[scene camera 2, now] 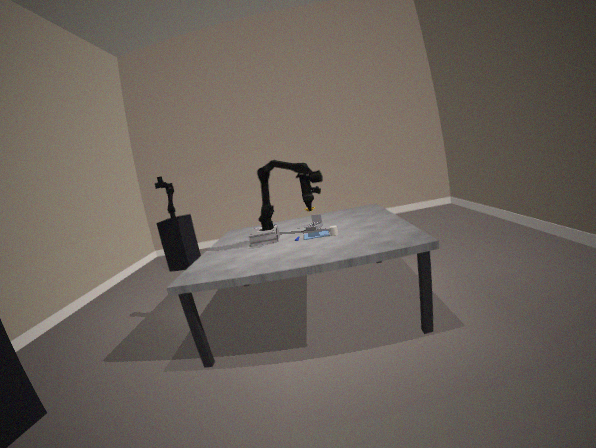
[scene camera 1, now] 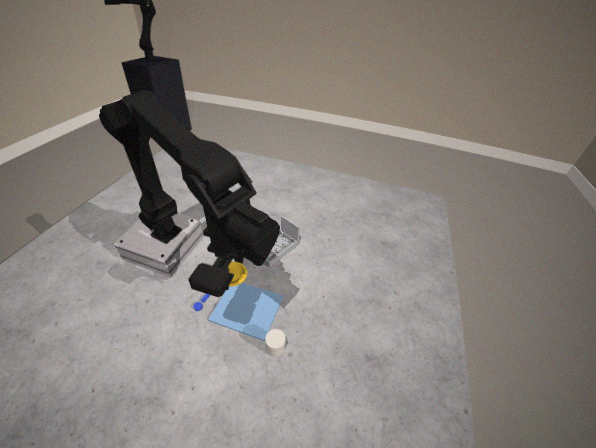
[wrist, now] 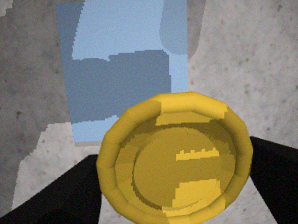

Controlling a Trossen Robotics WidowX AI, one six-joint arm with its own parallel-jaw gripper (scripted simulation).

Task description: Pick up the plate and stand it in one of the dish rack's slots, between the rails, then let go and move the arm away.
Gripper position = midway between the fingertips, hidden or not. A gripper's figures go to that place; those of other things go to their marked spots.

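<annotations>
Grey dish rack (scene camera 1: 288, 238), 0.87 m from the lens. Light blue mat (scene camera 1: 249, 310), 0.73 m from the lens. My gripper (scene camera 1: 233, 276), 0.59 m from the lens. Grey dish rack and light blue mat: marked spots 0.27 m apart.
</annotations>
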